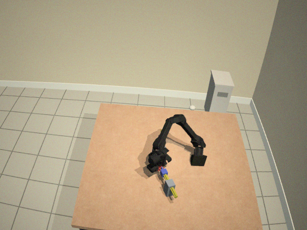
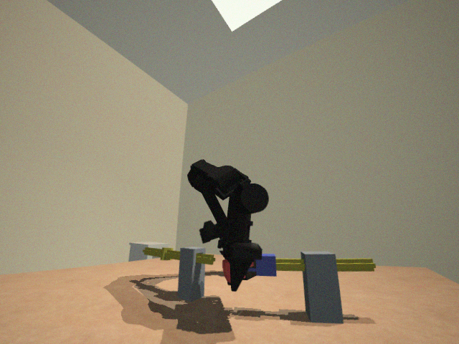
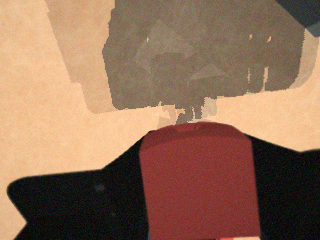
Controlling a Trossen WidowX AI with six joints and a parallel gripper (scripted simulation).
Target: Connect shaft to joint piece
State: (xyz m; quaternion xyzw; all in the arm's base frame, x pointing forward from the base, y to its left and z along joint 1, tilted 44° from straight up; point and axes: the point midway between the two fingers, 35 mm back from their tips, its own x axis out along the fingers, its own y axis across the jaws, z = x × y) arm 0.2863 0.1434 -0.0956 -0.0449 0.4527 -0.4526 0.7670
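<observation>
The red joint piece is 4 cm above my gripper tip, 1 cm to the left of it and 1 cm behind it.
</observation>
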